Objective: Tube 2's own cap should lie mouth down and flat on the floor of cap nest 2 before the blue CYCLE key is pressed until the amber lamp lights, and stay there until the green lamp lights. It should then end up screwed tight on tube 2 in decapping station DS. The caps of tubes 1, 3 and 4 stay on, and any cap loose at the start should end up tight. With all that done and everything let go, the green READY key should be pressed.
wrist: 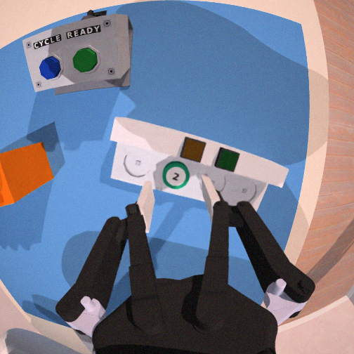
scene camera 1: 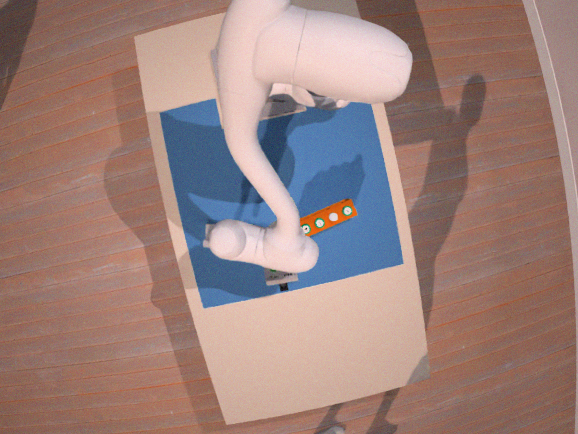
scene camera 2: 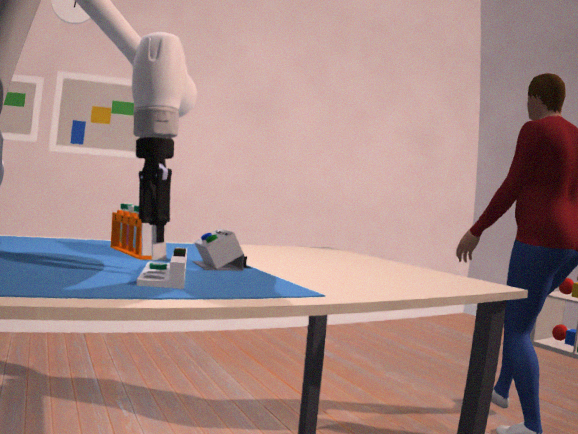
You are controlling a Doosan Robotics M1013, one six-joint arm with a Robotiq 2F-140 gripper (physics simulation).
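Places are measured from the arm's base along level axes (x right, y ahead, z up), in metres.
Pixels of known places: gripper, fingertip midpoint: (scene camera 2: 153, 257).
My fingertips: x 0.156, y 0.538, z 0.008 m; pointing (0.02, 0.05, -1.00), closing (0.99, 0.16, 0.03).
Ahead of a thing's pixels: the offset from my fingertips to its middle. Level surfaces: height alone.
Tube 2's cap @(dz -0.019, dx -0.001, dy +0.010 m) (wrist: 175, 175) (scene camera 2: 158, 266), a green ring with a white top marked 2, sits in the second nest from the left in the wrist view. Its numbered top faces up and it looks level; the nest floor under it is hidden. The white nest block @(dz -0.006, dx +0.027, dy +0.018 m) (wrist: 129, 132) (scene camera 2: 178, 274) has an amber lamp (wrist: 193, 148) and a green lamp (wrist: 227, 159), both dark. My gripper (wrist: 176, 187) is open and empty, fingertips apart above the cap. The blue CYCLE key (wrist: 50, 68) and green READY key (wrist: 85, 60) are on a grey box @(dz +0.010, dx -0.122, dy +0.168 m) (wrist: 116, 50) (scene camera 2: 223, 251).
An orange rack @(dz +0.019, dx -0.307, dy +0.000 m) (scene camera 1: 353, 206) (scene camera 2: 116, 235) (wrist: 27, 172) holds upright tubes. Three green-ringed caps and one plain white round top show on it in scene camera 1. The arm hides part of the rack and nest block there. A person (scene camera 2: 545, 190) stands beyond the table @(dz -0.035 m) (scene camera 2: 400, 280).
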